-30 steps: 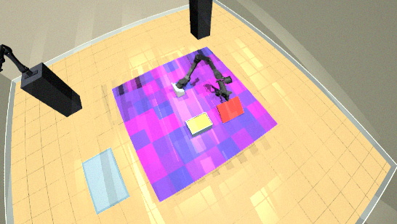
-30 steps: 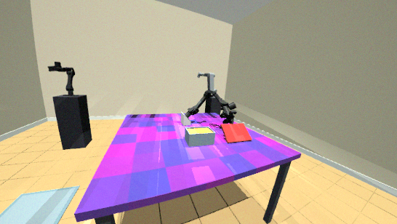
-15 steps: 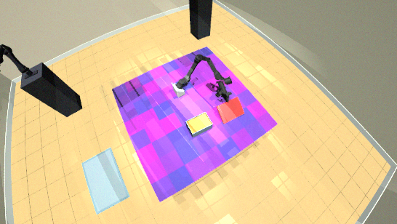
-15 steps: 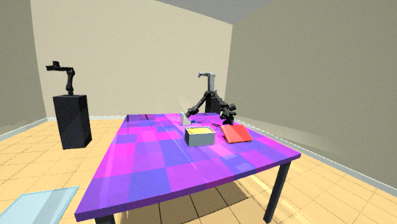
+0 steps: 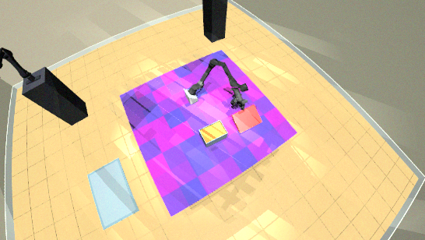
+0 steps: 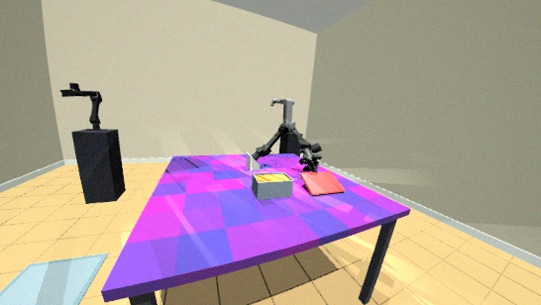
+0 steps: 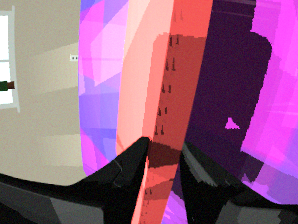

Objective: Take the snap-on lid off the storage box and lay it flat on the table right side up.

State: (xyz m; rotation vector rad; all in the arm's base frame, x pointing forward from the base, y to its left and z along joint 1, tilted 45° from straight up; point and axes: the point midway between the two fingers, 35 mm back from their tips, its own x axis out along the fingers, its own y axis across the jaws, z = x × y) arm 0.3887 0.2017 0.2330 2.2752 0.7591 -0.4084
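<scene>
My gripper tip is now 80 mm short of the red lid, 10 mm to the left of it and 30 mm above it. Round my gripper tip: grey storage box 40 mm ahead, 340 mm to the right, 30 mm below.
</scene>
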